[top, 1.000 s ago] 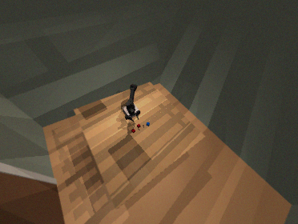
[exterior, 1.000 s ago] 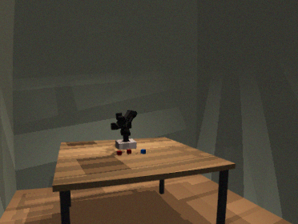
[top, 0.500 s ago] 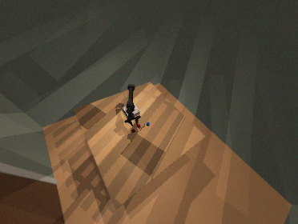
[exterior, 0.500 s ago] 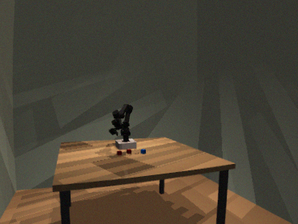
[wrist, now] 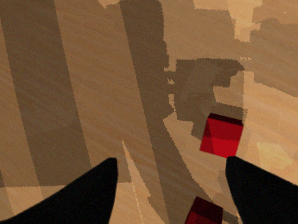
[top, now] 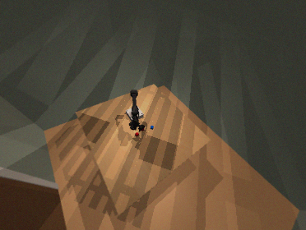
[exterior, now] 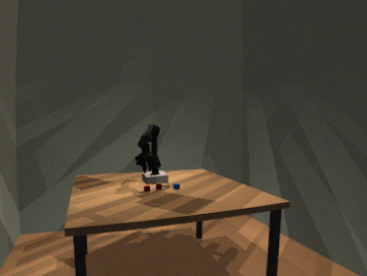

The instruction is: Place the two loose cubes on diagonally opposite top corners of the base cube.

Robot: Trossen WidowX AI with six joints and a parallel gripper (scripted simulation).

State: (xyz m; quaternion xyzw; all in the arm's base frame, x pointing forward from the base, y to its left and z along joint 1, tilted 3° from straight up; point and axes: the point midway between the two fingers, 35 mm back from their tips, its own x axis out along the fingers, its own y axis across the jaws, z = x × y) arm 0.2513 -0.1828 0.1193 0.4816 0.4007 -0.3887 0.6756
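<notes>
Right now the blue base cube is 22 cm to the left of my gripper tip, 12 cm below it and 4 cm ahead of it.
</notes>
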